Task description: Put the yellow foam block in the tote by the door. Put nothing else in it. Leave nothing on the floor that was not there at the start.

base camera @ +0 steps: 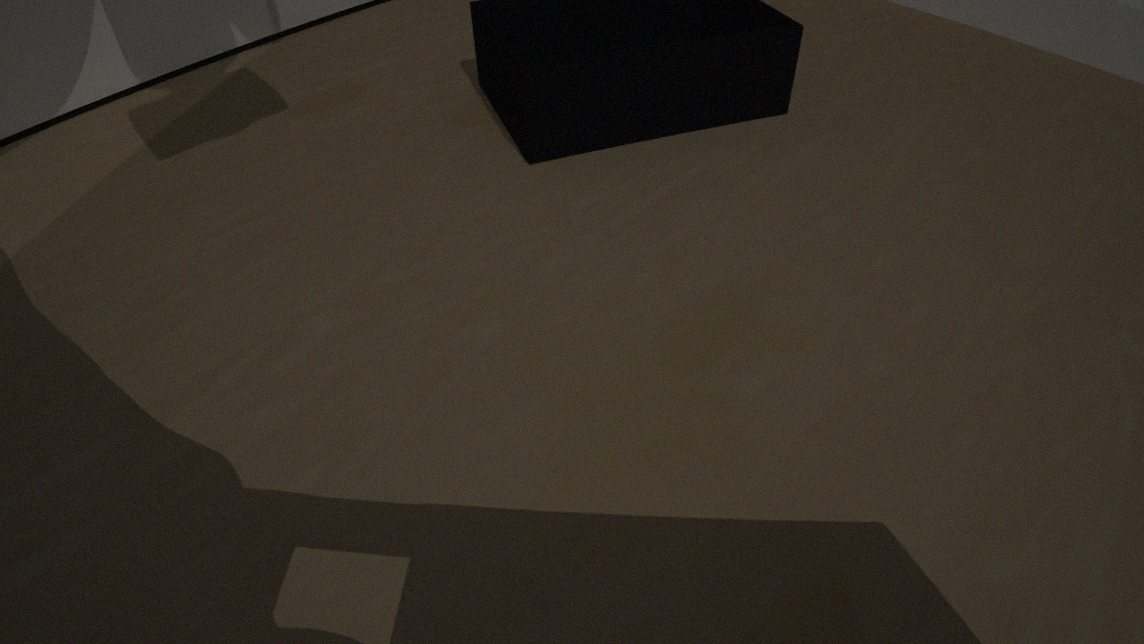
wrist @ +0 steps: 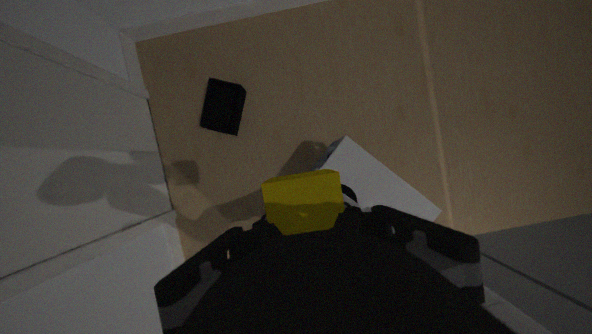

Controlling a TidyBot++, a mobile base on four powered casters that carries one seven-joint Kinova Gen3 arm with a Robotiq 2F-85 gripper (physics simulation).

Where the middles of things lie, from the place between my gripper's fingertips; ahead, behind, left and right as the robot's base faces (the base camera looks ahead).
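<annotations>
From my hand, the yellow foam block (wrist: 311, 201) is 20 mm above. There's a black tote (base camera: 563, 85) too, and it's 860 mm below my hand, 620 mm ahead of it and 10 mm to the right of it.
</annotations>
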